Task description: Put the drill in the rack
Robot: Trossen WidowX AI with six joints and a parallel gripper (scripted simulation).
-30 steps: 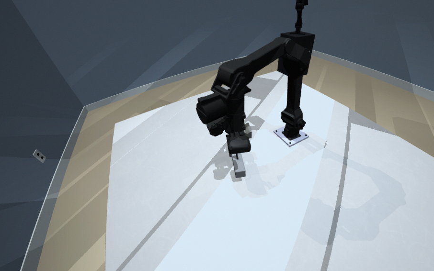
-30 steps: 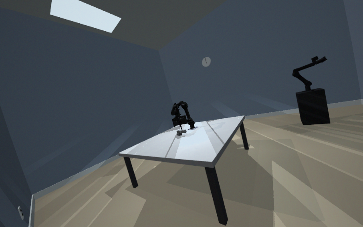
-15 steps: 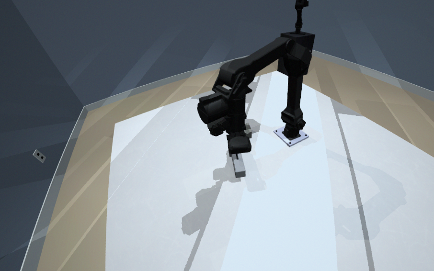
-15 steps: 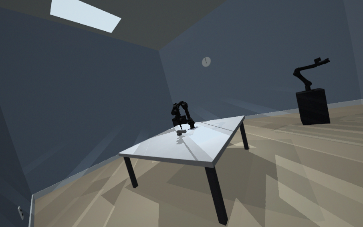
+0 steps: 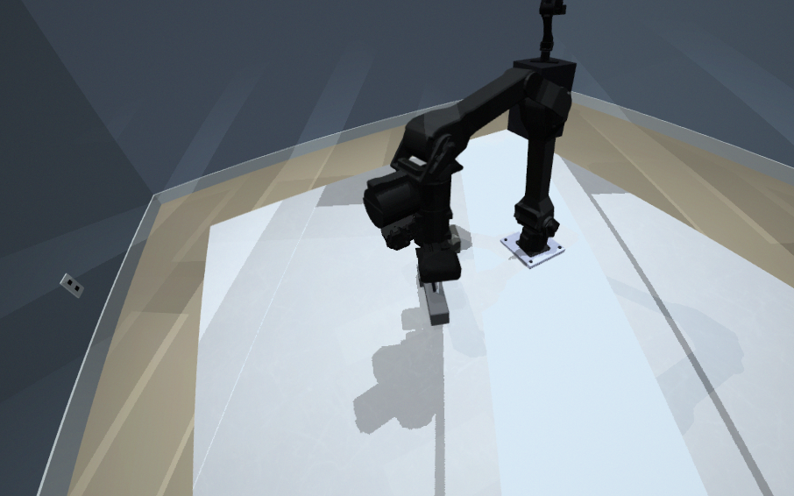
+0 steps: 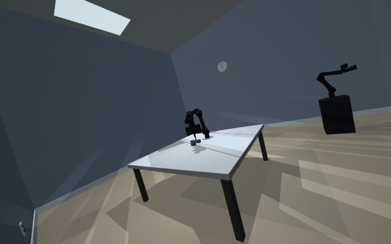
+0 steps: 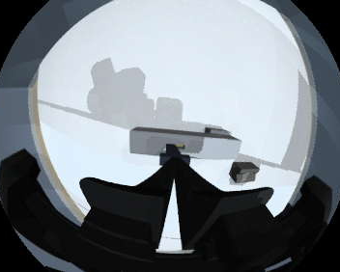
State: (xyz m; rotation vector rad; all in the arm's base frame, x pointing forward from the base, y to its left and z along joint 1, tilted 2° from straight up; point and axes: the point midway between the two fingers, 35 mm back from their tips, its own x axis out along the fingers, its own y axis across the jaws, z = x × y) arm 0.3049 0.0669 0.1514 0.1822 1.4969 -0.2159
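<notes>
Now: gripper tip 3 cm above the dark piece. Also, from my gripper tip: grey rack (17 cm to the right, 12 cm behind, 11 cm below); then drill (7 cm below, 5 cm to the right, 2 cm behind).
</notes>
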